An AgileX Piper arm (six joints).
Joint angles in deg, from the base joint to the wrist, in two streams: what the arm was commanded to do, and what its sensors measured. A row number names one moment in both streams.
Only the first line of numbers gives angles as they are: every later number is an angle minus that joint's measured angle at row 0.
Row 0, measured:
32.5 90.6 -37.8 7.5 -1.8 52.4
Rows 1 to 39, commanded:
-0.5 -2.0 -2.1 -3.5 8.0 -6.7
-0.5 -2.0 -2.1 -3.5 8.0 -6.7
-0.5 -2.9 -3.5 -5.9 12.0 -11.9
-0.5 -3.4 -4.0 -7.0 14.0 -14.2
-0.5 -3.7 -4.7 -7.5 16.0 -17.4
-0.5 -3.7 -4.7 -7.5 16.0 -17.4
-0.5 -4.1 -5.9 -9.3 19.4 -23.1
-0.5 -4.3 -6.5 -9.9 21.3 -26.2
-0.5 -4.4 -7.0 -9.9 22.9 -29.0
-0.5 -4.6 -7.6 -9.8 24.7 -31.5
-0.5 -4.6 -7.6 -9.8 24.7 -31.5
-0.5 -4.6 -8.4 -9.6 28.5 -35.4
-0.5 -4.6 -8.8 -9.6 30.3 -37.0
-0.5 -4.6 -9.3 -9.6 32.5 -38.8
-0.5 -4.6 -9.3 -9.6 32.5 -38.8
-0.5 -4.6 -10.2 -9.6 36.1 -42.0
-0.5 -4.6 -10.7 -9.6 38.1 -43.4
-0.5 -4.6 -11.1 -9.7 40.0 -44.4
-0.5 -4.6 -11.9 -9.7 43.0 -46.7
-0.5 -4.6 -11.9 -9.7 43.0 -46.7
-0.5 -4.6 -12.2 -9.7 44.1 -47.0
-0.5 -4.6 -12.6 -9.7 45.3 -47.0
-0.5 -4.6 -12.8 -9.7 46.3 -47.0
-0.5 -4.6 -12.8 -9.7 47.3 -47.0
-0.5 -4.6 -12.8 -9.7 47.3 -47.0
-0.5 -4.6 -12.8 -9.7 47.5 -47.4
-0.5 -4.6 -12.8 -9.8 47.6 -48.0
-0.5 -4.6 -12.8 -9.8 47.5 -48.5
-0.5 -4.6 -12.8 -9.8 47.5 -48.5
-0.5 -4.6 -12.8 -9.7 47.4 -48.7
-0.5 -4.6 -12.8 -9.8 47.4 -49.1
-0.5 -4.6 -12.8 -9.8 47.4 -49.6
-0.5 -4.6 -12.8 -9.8 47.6 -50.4
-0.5 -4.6 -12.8 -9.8 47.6 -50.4
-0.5 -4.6 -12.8 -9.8 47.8 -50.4
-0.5 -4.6 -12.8 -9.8 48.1 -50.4
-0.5 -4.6 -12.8 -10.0 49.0 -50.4
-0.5 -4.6 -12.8 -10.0 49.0 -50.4
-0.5 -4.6 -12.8 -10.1 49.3 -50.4
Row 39, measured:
-0.4 -4.1 -12.6 -9.3 47.8 -49.4
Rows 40 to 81, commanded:
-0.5 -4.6 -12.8 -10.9 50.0 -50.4
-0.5 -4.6 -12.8 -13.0 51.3 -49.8
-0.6 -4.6 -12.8 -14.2 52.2 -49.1
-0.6 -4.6 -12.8 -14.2 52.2 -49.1
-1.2 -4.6 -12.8 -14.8 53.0 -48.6
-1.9 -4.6 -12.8 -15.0 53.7 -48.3
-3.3 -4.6 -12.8 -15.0 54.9 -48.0
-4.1 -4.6 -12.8 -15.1 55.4 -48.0
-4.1 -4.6 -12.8 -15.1 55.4 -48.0
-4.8 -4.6 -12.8 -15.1 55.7 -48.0
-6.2 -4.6 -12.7 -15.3 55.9 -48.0
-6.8 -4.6 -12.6 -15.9 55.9 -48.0
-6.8 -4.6 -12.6 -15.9 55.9 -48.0
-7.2 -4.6 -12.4 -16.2 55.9 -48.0
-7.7 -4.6 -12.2 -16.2 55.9 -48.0
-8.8 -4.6 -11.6 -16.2 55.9 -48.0
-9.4 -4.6 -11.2 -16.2 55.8 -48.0
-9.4 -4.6 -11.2 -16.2 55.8 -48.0
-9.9 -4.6 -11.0 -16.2 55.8 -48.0
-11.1 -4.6 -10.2 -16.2 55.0 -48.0
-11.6 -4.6 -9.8 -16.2 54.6 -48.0
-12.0 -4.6 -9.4 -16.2 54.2 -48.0
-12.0 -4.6 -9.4 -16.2 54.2 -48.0
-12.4 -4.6 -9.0 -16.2 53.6 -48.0
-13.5 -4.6 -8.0 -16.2 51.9 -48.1
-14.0 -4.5 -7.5 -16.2 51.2 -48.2
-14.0 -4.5 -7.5 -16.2 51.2 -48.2
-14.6 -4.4 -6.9 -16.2 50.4 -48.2
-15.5 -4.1 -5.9 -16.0 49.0 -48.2
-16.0 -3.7 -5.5 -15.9 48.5 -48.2
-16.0 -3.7 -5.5 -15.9 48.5 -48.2
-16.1 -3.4 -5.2 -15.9 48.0 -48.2
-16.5 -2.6 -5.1 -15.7 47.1 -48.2
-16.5 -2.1 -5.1 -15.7 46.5 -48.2
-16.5 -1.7 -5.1 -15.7 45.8 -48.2
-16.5 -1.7 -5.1 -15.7 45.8 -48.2
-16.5 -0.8 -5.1 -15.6 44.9 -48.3
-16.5 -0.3 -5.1 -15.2 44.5 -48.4
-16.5 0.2 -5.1 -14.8 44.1 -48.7
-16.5 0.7 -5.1 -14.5 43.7 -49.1
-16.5 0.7 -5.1 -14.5 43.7 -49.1
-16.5 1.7 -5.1 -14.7 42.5 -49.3
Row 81, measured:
-16.4 0.4 -5.2 -15.0 44.1 -48.6
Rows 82 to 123, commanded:
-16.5 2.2 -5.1 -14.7 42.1 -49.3
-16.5 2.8 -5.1 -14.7 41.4 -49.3
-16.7 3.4 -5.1 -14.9 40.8 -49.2
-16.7 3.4 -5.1 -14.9 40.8 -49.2
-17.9 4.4 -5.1 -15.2 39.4 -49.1
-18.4 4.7 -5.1 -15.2 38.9 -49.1
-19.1 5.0 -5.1 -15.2 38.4 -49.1
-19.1 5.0 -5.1 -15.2 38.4 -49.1
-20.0 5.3 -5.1 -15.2 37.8 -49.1
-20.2 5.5 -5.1 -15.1 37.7 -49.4
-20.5 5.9 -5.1 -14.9 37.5 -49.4
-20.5 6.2 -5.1 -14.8 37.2 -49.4
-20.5 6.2 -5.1 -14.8 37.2 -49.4
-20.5 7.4 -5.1 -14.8 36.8 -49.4
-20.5 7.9 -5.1 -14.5 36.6 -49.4
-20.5 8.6 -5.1 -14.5 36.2 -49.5
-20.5 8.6 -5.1 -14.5 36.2 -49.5
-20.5 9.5 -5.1 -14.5 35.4 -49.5
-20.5 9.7 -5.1 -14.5 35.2 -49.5
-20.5 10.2 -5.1 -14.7 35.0 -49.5
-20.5 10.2 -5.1 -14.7 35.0 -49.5
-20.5 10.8 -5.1 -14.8 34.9 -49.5
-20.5 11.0 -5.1 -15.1 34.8 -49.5
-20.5 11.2 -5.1 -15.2 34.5 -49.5
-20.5 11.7 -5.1 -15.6 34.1 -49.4
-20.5 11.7 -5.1 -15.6 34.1 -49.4
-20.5 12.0 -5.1 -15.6 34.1 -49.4
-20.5 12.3 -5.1 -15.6 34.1 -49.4
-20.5 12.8 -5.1 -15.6 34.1 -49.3
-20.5 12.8 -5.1 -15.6 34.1 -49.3
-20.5 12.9 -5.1 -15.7 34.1 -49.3
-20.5 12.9 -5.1 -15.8 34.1 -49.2
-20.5 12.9 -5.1 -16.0 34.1 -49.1
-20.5 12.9 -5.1 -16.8 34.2 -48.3
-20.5 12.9 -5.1 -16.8 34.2 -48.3
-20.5 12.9 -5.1 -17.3 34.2 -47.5
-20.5 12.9 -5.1 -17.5 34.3 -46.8
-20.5 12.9 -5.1 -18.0 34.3 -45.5
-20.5 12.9 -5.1 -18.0 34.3 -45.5
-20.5 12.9 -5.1 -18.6 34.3 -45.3
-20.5 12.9 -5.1 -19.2 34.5 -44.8
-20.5 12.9 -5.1 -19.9 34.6 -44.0
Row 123, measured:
-20.5 11.9 -5.5 -21.0 35.2 -45.4
